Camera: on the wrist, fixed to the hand. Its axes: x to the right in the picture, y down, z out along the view.
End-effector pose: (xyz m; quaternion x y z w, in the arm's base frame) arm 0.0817 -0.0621 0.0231 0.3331 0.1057 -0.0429 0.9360
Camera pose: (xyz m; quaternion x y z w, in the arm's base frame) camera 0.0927 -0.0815 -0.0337 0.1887 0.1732 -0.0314 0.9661
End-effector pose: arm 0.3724 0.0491 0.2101 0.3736 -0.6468 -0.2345 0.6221
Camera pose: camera 0.4111 0.0058 0.1913 0.3059 -0.5578 -0.3224 0.7009
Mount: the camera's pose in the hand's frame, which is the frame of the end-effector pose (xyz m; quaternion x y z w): 0.0238 -0.0483 -0.0288 -0.1493 0.0576 -0.0257 0.9868
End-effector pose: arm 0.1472 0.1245 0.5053 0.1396 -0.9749 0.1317 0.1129
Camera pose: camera 0.1448 0.0823 0.5494 0.1384 -0.9716 -0.0105 0.1918
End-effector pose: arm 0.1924 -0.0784 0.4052 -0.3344 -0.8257 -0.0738 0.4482
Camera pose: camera 0.1735 -0.1159 0.4495 -0.3714 -0.7866 -0.2269 0.4380
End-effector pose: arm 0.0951 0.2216 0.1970 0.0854 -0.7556 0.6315 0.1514
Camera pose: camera 0.0917 0.2422 0.2544 0.0447 -0.8290 0.5114 0.2219
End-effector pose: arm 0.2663 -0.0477 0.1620 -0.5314 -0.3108 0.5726 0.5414
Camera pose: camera 0.3111 -0.0207 0.1935 -0.6302 -0.3747 0.4741 0.4875
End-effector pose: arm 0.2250 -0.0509 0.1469 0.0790 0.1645 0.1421 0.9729
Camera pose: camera 0.2488 -0.0864 0.1033 -0.0797 0.1992 0.1443 0.9660
